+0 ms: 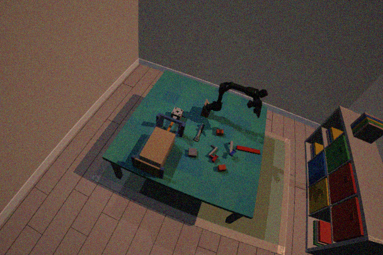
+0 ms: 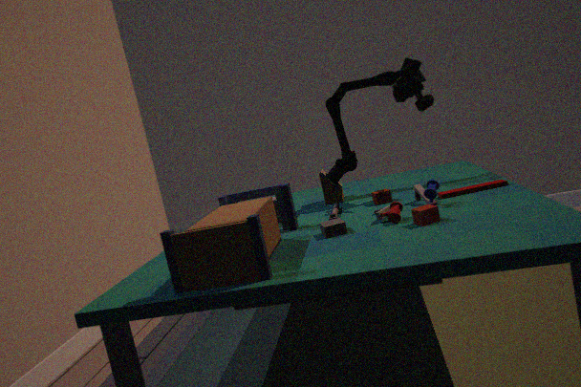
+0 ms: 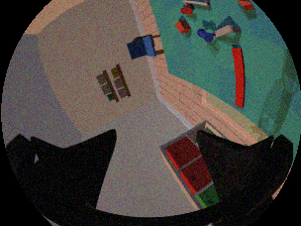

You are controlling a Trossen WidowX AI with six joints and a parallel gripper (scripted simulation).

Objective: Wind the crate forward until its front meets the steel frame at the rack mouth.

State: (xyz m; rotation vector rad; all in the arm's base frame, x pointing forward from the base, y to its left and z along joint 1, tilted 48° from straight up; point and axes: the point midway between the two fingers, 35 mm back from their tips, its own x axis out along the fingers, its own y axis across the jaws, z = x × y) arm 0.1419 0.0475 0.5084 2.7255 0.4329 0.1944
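Now: the blue-tipped tool 35 cm below my gripper tip, 16 cm ahead of it and 11 cm to the right of it. Also, from my gripper tip: long red bar 37 cm below, 9 cm ahead, 6 cm to the left; red knob 35 cm below, 29 cm ahead, 25 cm to the right; red-knobbed handle 36 cm below, 26 cm to the right, 24 cm ahead.
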